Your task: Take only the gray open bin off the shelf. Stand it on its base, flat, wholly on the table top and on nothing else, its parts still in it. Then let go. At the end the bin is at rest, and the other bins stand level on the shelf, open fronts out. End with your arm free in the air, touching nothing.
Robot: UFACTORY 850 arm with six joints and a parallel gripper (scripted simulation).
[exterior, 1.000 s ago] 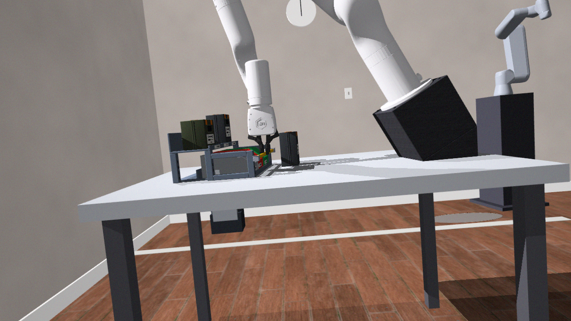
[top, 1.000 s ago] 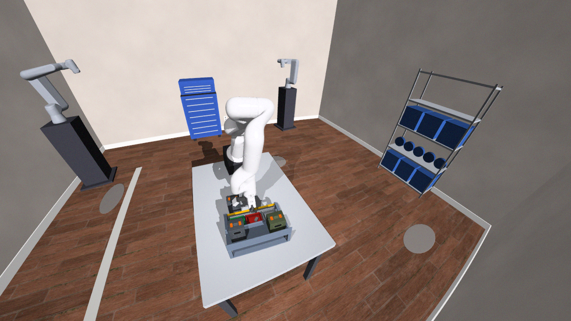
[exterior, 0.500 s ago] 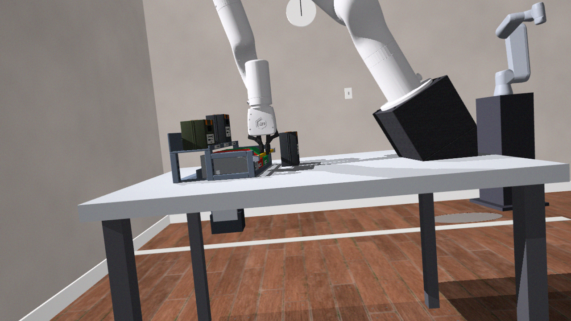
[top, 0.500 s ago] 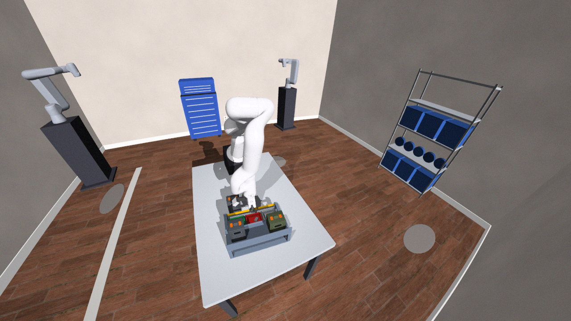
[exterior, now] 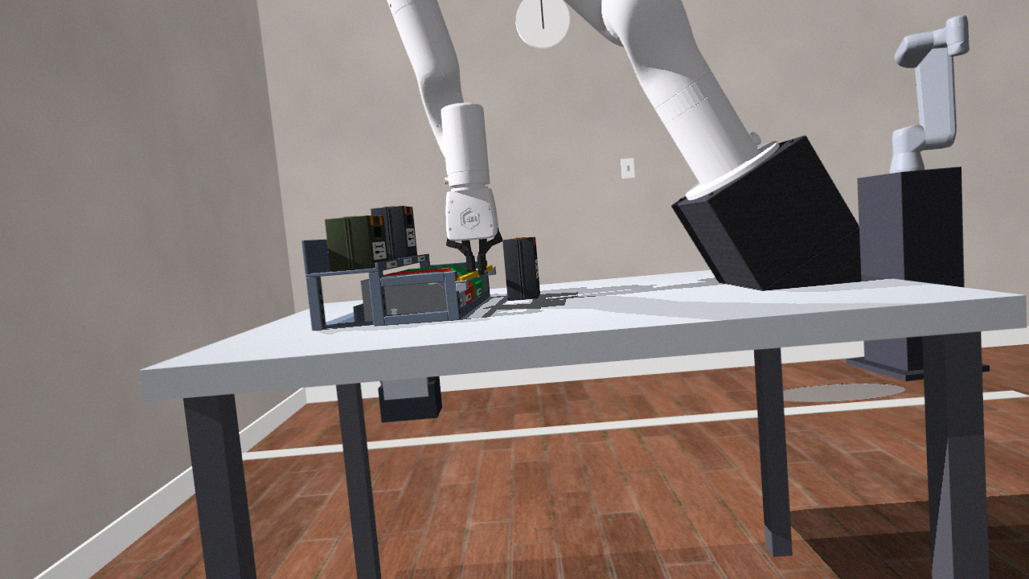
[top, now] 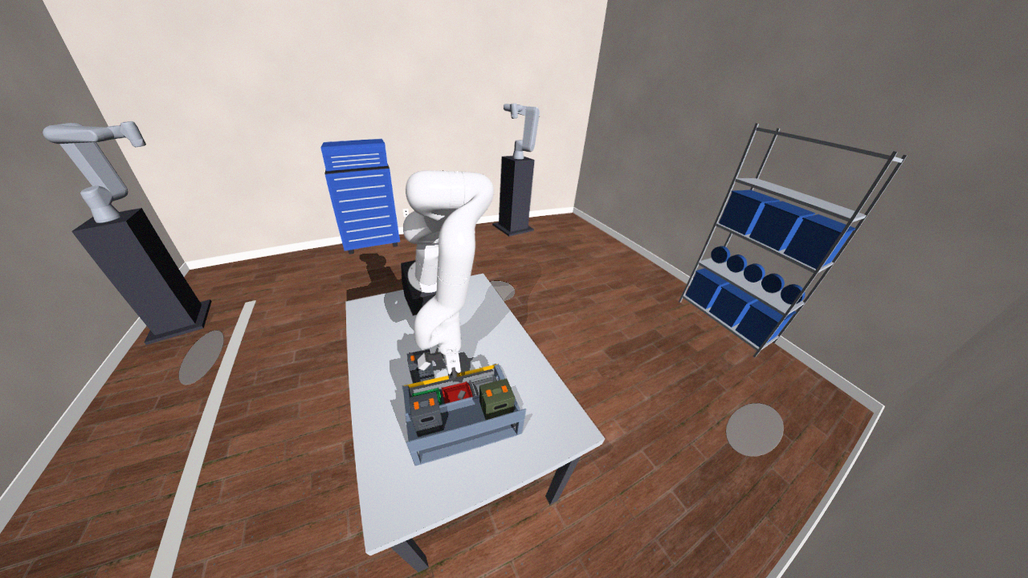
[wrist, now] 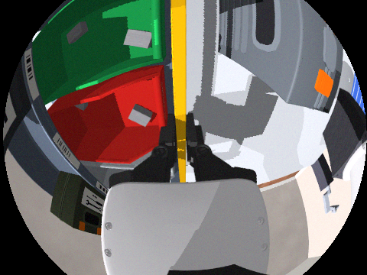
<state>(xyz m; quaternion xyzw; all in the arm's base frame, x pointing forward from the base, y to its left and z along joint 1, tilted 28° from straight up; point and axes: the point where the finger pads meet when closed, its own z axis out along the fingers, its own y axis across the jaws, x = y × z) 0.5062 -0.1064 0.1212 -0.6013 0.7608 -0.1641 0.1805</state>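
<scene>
Right now the red bin is 10 cm ahead of my hand, 3 cm to the right of it and 4 cm below it. The rest, counted from my hand: green bin 7 cm ahead, 13 cm to the right, 4 cm below; then yellow strip 2 cm below; then gray bin 13 cm ahead, 8 cm to the left, 4 cm below.
</scene>
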